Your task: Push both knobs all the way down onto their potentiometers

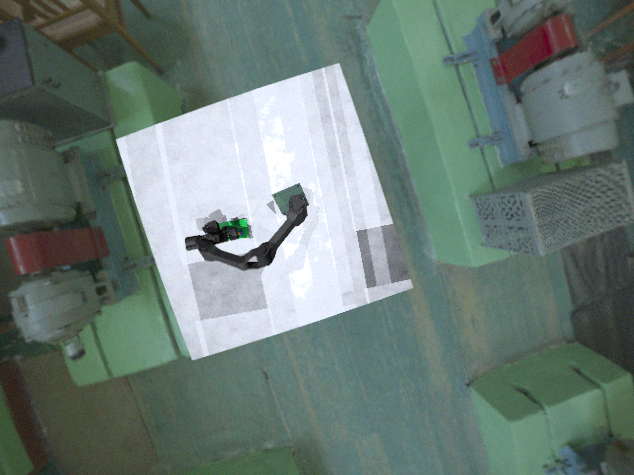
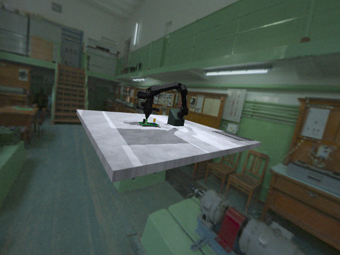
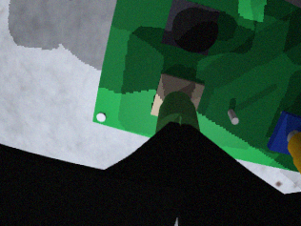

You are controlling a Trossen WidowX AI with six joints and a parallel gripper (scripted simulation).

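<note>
Right now my gripper tip is 2 cm above the green knob.
</note>
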